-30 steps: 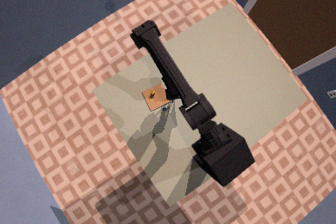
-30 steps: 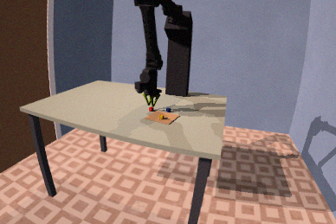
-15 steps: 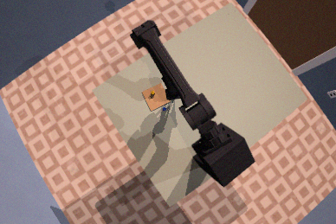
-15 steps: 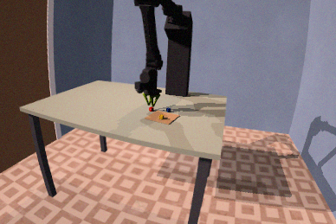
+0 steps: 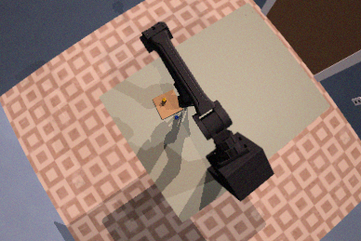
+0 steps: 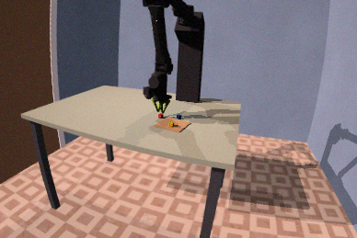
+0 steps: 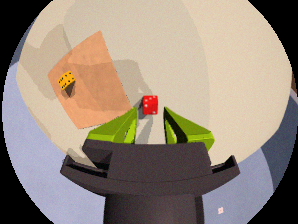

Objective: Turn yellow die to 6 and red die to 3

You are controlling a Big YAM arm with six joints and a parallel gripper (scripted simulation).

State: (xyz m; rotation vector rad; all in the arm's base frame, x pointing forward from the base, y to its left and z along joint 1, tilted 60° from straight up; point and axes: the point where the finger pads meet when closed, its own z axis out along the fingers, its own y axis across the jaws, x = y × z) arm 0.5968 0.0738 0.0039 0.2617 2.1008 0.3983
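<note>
My gripper is now 3 cm above the red die. The rest, counted from my hand: yellow die 5 cm ahead, 13 cm to the left, 2 cm below; then blue die 7 cm behind, 8 cm to the left, 3 cm below; then orange mat 3 cm ahead, 11 cm to the left, 4 cm below.
</note>
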